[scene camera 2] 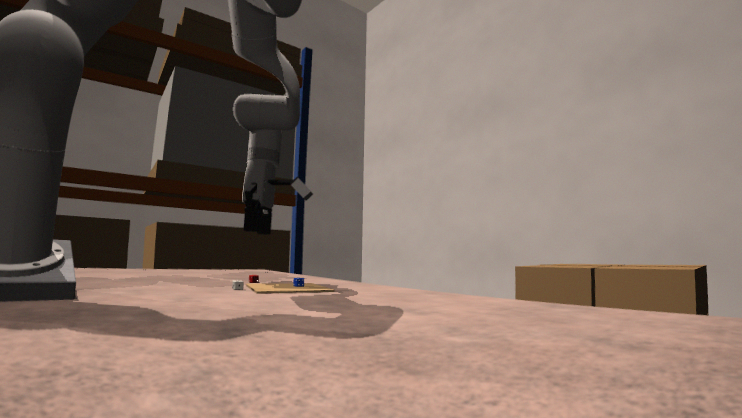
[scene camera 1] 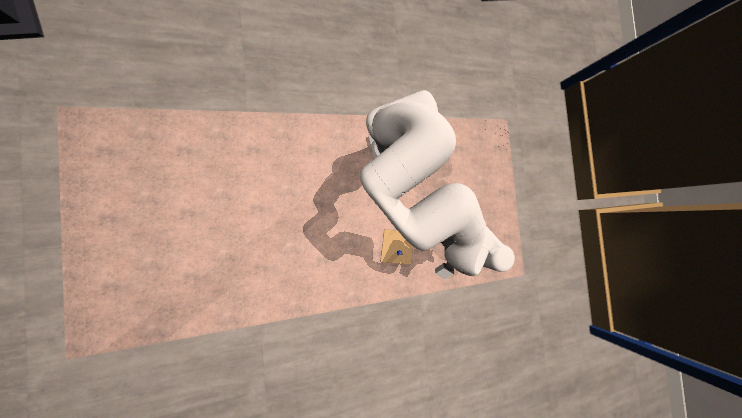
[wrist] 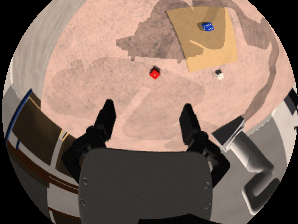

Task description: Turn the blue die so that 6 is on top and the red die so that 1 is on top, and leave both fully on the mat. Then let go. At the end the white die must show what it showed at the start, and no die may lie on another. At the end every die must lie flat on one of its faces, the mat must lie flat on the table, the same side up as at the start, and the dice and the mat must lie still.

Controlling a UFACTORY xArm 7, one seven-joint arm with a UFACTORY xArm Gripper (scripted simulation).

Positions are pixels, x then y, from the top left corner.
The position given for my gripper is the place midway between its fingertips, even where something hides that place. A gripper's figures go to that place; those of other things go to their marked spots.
My gripper (wrist: 148, 109): 0.13 m from the lens. A tan mat (wrist: 202, 49): 0.23 m from the lens.
